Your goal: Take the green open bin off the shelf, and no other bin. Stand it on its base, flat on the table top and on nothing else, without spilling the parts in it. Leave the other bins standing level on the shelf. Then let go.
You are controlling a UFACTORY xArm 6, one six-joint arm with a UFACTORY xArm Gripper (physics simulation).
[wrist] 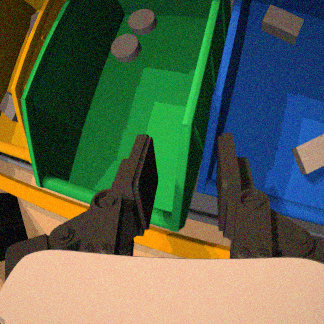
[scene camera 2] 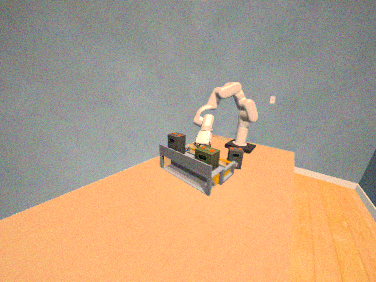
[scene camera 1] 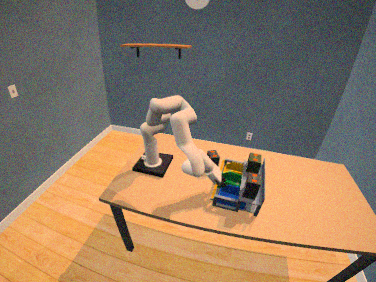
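Seen in the pictures: gripper, fingertip midpoint: (wrist: 185, 156) (scene camera 1: 224, 184); arm's base, origin of the base link: (scene camera 2: 239, 143) (scene camera 1: 152, 162).
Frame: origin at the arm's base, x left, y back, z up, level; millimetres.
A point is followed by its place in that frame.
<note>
The green open bin (scene camera 1: 232, 177) @(x 2, y -566, z 21 mm) (wrist: 115, 110) @(x -22, y -551, z -11 mm) sits on the grey shelf (scene camera 1: 262, 187) @(x -122, y -742, z 99 mm) (scene camera 2: 185, 159) @(x -14, y -756, z 109 mm) between the yellow bin (scene camera 1: 234, 166) @(x 127, y -569, z 16 mm) (wrist: 11, 131) @(x 103, y -521, z -21 mm) and the blue bin (scene camera 1: 227, 196) @(x -202, y -551, z 51 mm) (wrist: 265, 125) @(x -136, y -558, z -21 mm). Two round grey parts (wrist: 142, 21) @(x -28, y -631, z -9 mm) (wrist: 125, 48) @(x -20, y -602, z -6 mm) lie in the green bin. My gripper (scene camera 1: 223, 184) @(x -91, y -522, z 37 mm) (scene camera 2: 203, 144) (wrist: 185, 156) @(x -91, y -522, z 37 mm) is partly open and empty. In the wrist view one finger shows over the green bin's inside and the other over the blue bin's near edge, with the green bin's right wall between them. Fingertip height is unclear. The green bin is hidden in scene camera 2.
An olive box (scene camera 1: 254, 161) @(x 23, y -677, z 166 mm) (scene camera 2: 207, 157) @(x 95, y -727, z 146 mm) and a dark box (scene camera 1: 251, 191) @(x -204, y -670, z 130 mm) (scene camera 2: 176, 142) @(x -127, y -707, z 159 mm) stand high at the shelf's back. Another dark box (scene camera 1: 213, 156) @(x 84, y -413, z 98 mm) (scene camera 2: 235, 158) @(x 128, y -437, z 47 mm) stands on the table (scene camera 1: 310, 200) @(x -22, y -1124, z -30 mm) (scene camera 2: 150, 235) @(x 100, y -1059, z -30 mm) beside the shelf. An orange-yellow strip (wrist: 210, 247) @(x -113, y -477, z 35 mm) runs along the shelf's front.
</note>
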